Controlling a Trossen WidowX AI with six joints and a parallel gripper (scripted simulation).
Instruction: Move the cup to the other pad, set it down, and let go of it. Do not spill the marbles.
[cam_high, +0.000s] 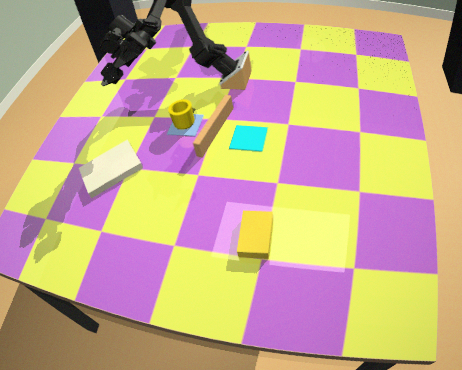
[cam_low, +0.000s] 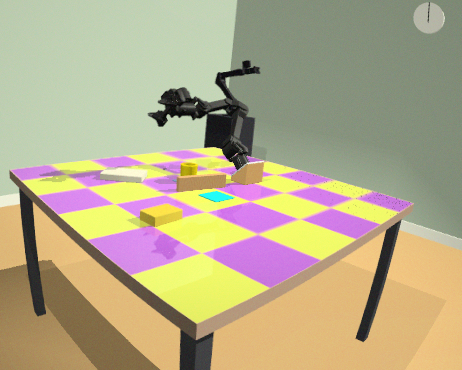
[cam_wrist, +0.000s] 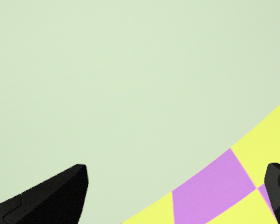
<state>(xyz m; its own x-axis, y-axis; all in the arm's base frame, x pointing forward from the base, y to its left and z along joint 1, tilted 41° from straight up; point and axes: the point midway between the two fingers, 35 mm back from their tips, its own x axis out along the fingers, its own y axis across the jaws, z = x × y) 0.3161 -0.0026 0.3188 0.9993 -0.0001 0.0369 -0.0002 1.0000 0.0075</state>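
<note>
My gripper tip is 130 mm past the yellow cup, 110 mm to the right of it and 260 mm above it. Also, from my gripper tip: white block 80 mm ahead, 70 mm to the right, 280 mm below; cyan pad 80 mm behind, 320 mm to the left, 300 mm below; long tan bar 100 mm behind, 220 mm to the left, 280 mm below.
</note>
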